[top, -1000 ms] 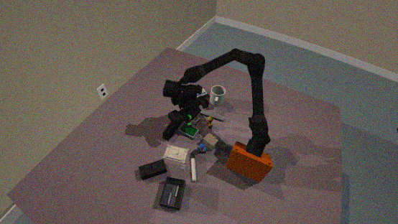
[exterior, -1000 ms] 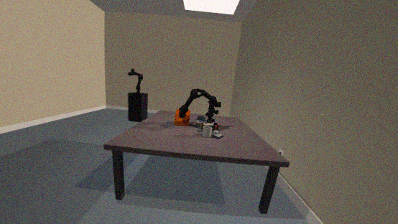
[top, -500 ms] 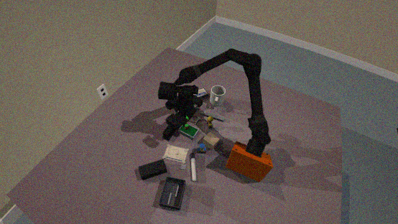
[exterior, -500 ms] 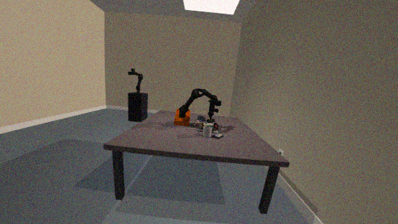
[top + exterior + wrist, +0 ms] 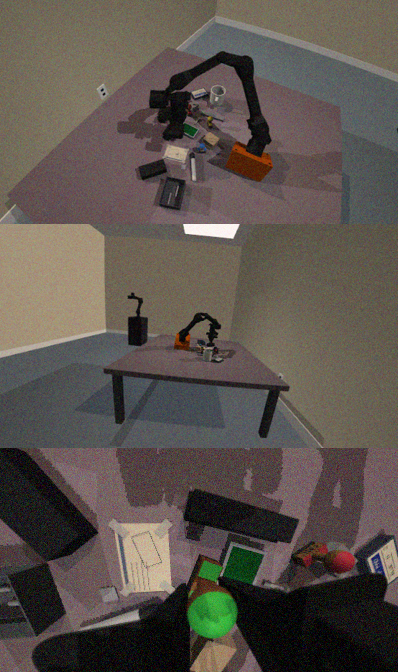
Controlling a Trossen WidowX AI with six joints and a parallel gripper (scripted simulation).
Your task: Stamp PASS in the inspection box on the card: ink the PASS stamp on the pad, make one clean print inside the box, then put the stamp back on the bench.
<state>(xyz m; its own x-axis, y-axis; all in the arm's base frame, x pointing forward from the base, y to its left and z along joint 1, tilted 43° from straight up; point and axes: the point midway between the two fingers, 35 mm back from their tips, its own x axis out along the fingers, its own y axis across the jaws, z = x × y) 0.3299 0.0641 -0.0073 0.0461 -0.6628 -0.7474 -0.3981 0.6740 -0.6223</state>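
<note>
Now: the cream card 100 mm below my gripper tip, 70 mm to the left of it and 20 mm behind it. From my gripper tip the other things lie so: green ink pad: 90 mm below, 70 mm to the right, 10 mm behind; then green stamp: right at my gripper tip; then blue-knobbed stamp: 120 mm behind, 80 mm below.
</note>
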